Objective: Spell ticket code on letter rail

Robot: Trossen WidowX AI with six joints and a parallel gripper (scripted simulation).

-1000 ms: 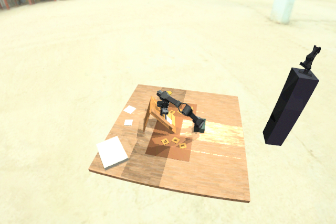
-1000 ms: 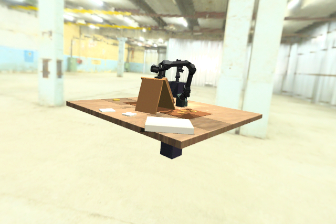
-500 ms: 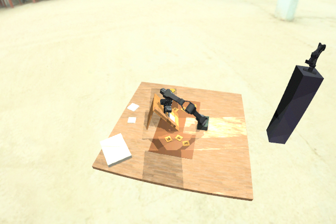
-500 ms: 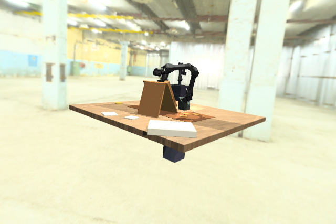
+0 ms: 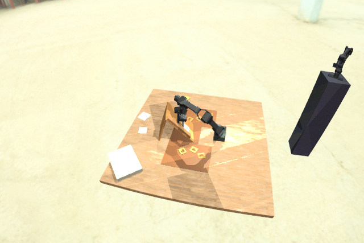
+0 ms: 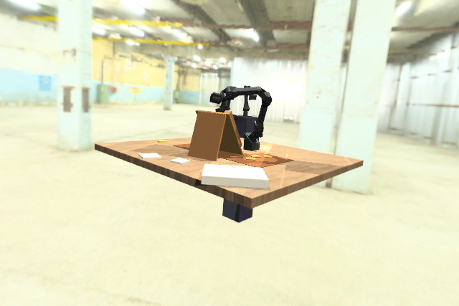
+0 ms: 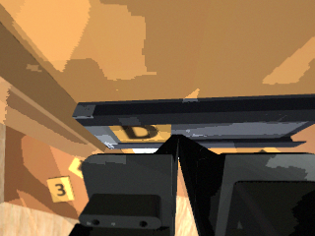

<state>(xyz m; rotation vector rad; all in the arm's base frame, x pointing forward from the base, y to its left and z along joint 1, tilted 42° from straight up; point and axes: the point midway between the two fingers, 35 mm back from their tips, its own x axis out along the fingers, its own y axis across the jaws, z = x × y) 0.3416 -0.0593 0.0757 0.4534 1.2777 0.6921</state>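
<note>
Right now my gripper tip is 3 cm to the right of the yellow letter tile and 1 cm above it. Also, from my gripper tip: yellow disc: 54 cm to the right, 15 cm below, 6 cm ahead; white ticket: 8 cm below, 5 cm behind, 1 cm to the left; brown mat: 16 cm below, 14 cm behind, 1 cm to the right.
</note>
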